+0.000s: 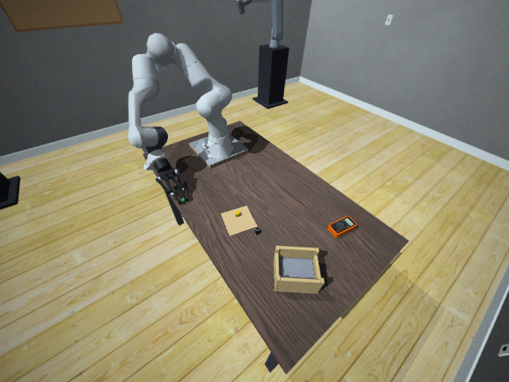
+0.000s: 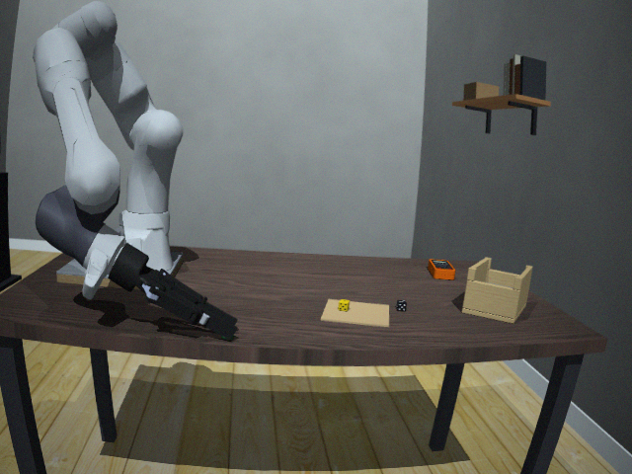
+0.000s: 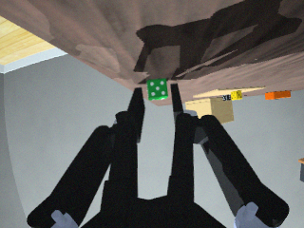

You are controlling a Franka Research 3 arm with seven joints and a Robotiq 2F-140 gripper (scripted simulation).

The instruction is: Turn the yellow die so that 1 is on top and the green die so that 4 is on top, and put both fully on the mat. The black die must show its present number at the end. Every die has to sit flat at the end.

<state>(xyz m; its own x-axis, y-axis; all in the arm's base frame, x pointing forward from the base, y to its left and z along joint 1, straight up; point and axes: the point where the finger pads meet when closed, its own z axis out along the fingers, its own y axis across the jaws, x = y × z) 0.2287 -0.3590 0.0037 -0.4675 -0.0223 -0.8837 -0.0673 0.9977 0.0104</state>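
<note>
Right now the green die is 2 cm below my hand and 2 cm ahead of it. The rest, counted from my hand: yellow die: 25 cm ahead, 19 cm to the left, 2 cm below; then black die: 39 cm ahead, 22 cm to the left, 2 cm below; then tan mat: 28 cm ahead, 18 cm to the left, 3 cm below.
</note>
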